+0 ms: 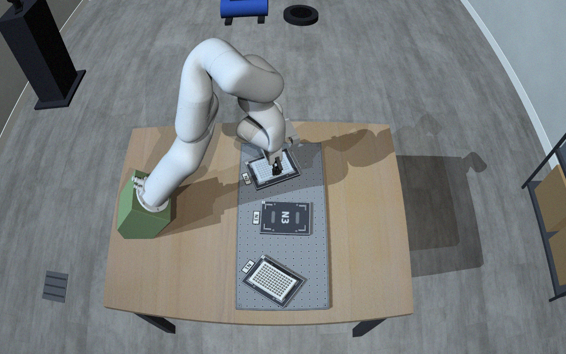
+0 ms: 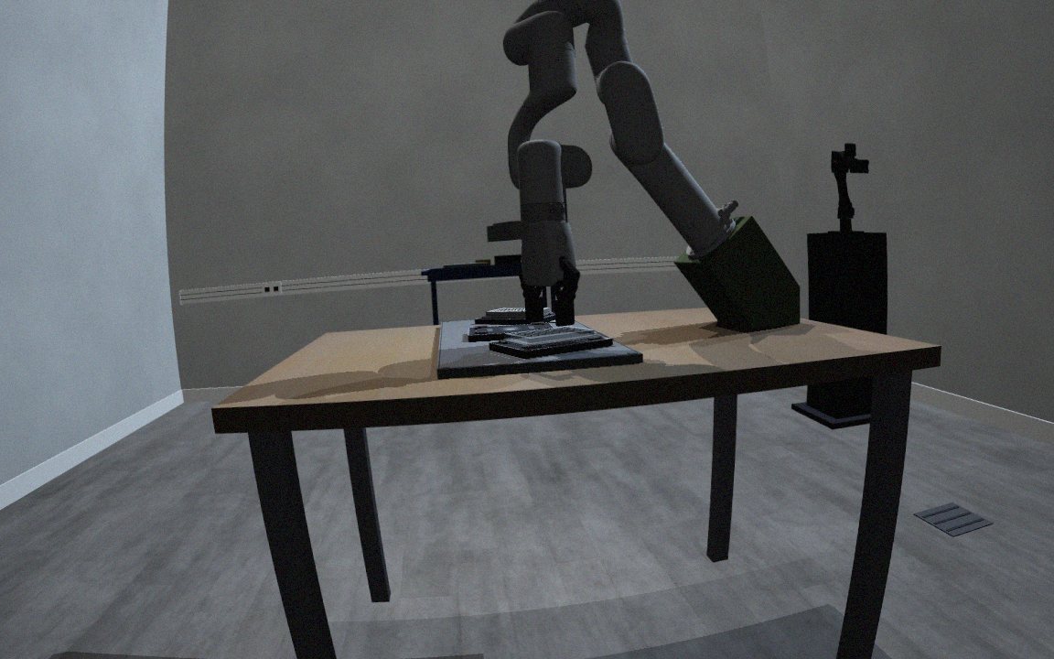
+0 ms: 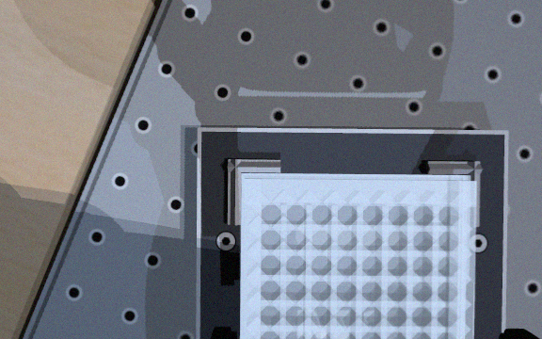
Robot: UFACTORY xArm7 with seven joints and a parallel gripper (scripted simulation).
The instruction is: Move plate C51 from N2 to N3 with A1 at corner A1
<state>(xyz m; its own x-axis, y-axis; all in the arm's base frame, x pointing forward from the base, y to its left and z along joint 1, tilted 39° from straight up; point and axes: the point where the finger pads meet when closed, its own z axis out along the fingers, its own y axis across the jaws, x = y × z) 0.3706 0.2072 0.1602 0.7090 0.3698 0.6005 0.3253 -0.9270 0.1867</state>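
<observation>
Right now my hand is 30 mm above the plate. From my hand the other things lie so: nest N1 (430 mm to the right, 40 mm below, 20 mm ahead); nest N2 (40 mm below); nest N3 base (190 mm to the right, 50 mm ahead, 40 mm below).
</observation>
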